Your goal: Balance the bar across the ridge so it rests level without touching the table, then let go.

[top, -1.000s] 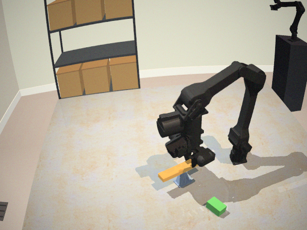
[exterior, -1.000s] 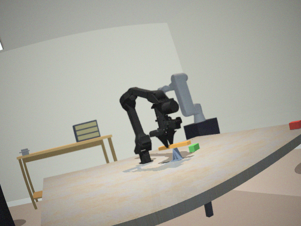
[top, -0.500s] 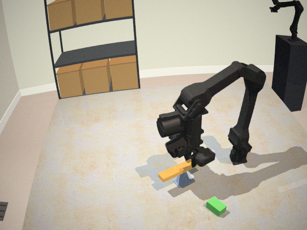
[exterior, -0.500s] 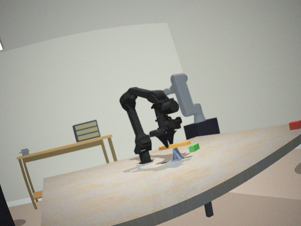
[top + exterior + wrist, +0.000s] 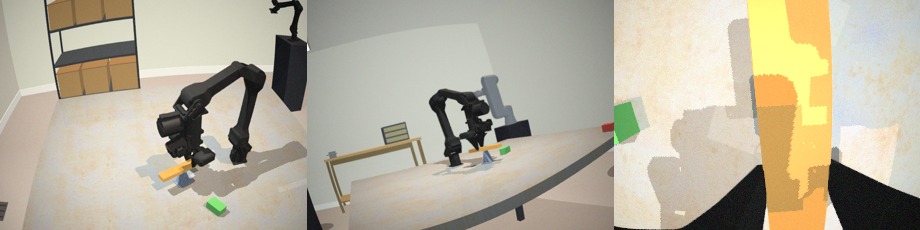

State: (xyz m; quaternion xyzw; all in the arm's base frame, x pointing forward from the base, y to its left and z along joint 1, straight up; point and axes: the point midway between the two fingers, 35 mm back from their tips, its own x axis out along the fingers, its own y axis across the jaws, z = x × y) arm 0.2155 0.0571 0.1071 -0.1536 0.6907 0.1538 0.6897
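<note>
Now: gripper tip 30 mm short of the orange bar and 10 mm to the right of it. Also, from my gripper tip: green block 60 mm behind, 180 mm to the left, 60 mm below; red block 520 mm ahead, 440 mm to the left, 60 mm below.
</note>
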